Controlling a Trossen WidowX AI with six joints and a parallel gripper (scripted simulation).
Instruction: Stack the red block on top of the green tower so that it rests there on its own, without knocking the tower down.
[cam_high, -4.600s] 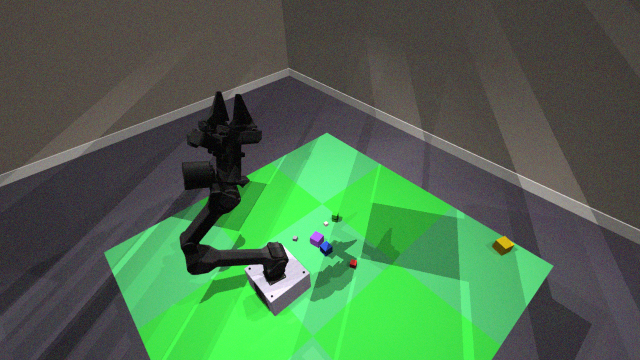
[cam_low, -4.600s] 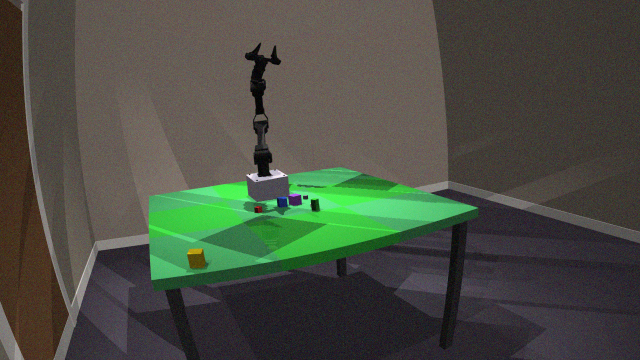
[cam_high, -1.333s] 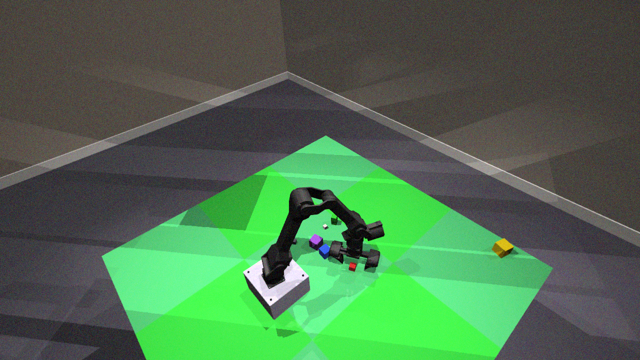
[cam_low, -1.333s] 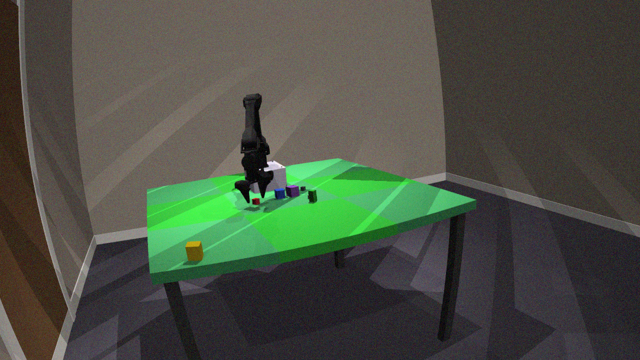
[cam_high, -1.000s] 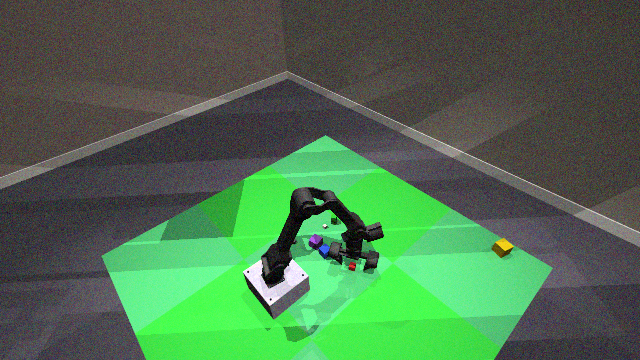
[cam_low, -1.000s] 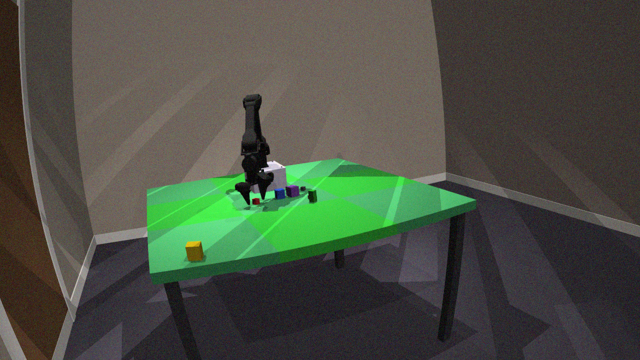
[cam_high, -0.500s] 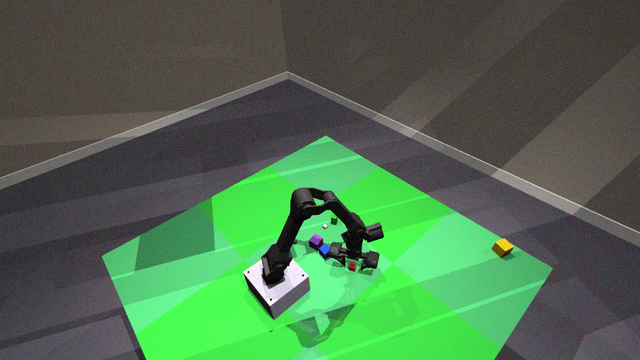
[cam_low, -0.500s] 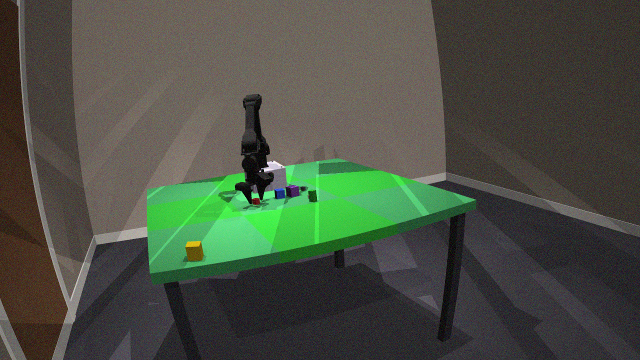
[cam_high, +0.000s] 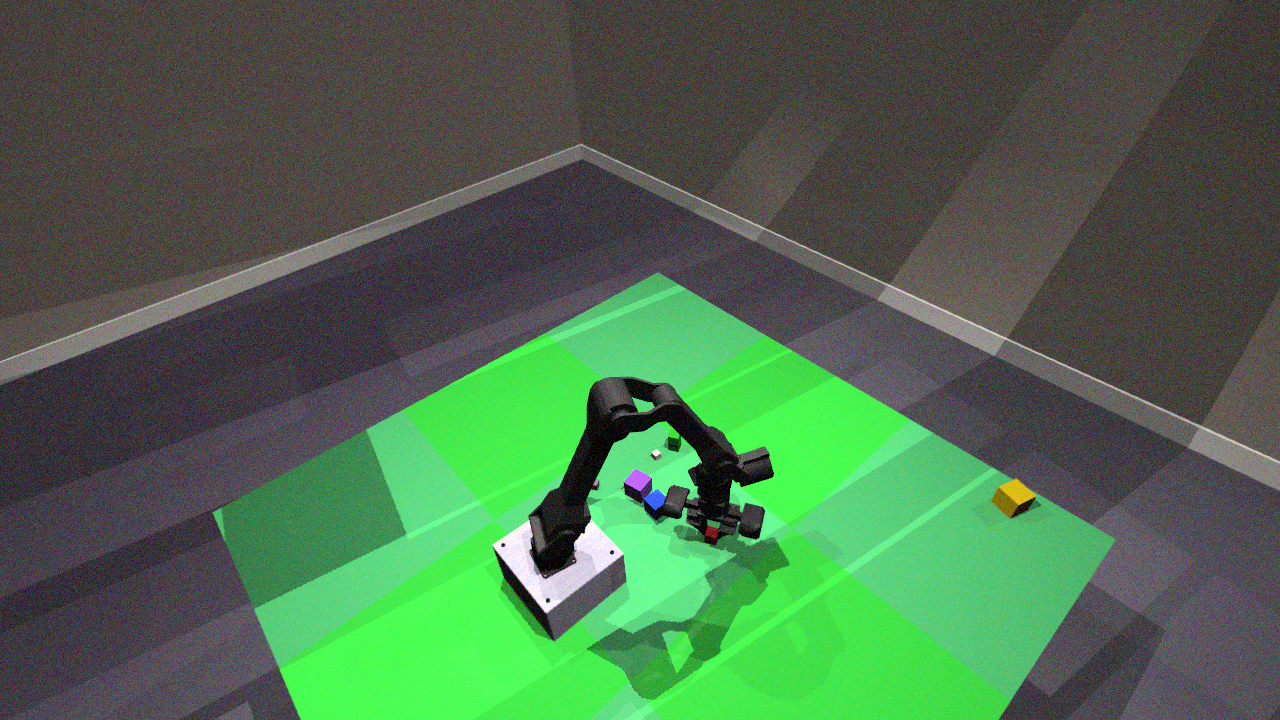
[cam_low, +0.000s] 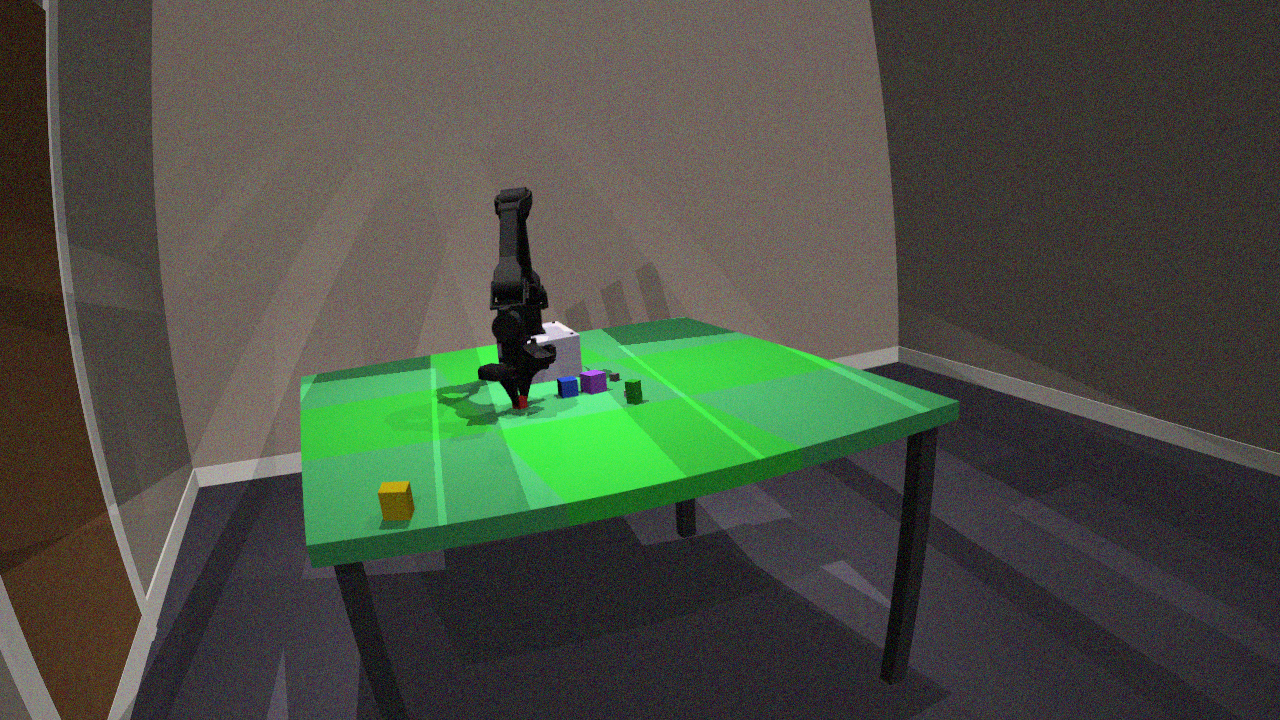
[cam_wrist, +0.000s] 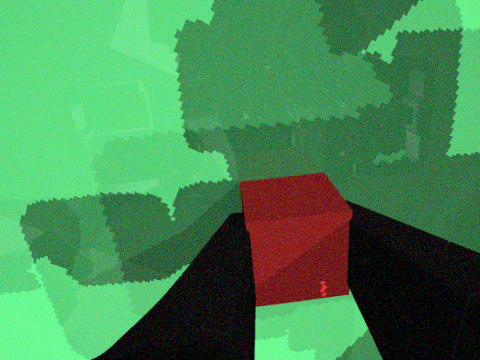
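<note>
Right now my gripper tip is 20 mm short of the white cube and 230 mm to the right of it. From my gripper tip the other things lie so: purple cube: 60 mm behind, 180 mm to the left, 10 mm above; then blue cube: 60 mm behind, 120 mm to the left, 10 mm above; then red block: right at my gripper tip.
</note>
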